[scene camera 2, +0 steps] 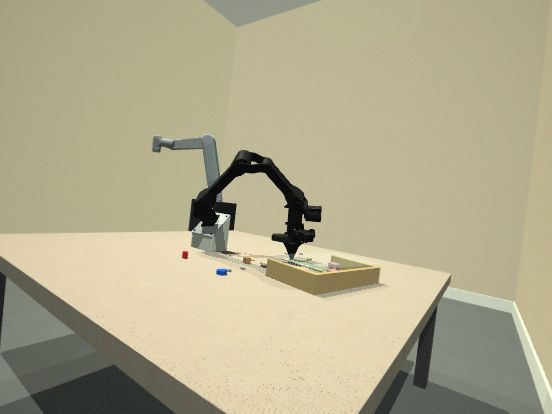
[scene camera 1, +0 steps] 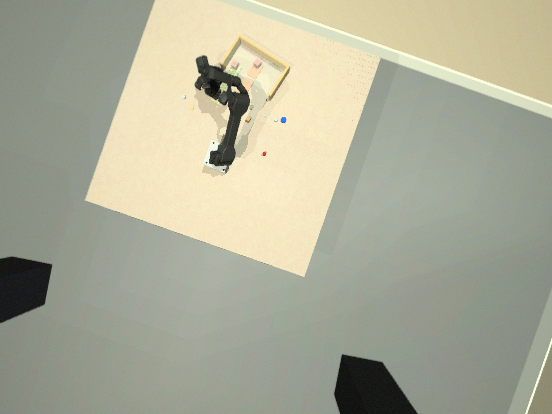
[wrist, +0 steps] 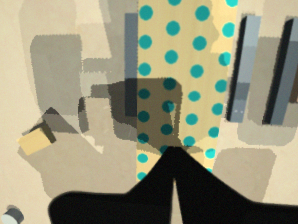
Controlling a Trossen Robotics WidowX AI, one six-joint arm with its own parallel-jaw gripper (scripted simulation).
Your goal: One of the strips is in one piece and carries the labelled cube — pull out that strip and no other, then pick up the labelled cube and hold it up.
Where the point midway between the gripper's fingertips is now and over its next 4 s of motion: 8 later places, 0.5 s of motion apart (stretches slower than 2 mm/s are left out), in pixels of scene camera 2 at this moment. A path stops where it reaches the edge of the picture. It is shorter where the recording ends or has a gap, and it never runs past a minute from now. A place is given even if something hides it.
My gripper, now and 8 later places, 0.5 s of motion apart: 291, 259; 287, 258; 284, 256; 280, 255; 276, 254; 275, 249; 285, 245; 296, 245; 309, 247
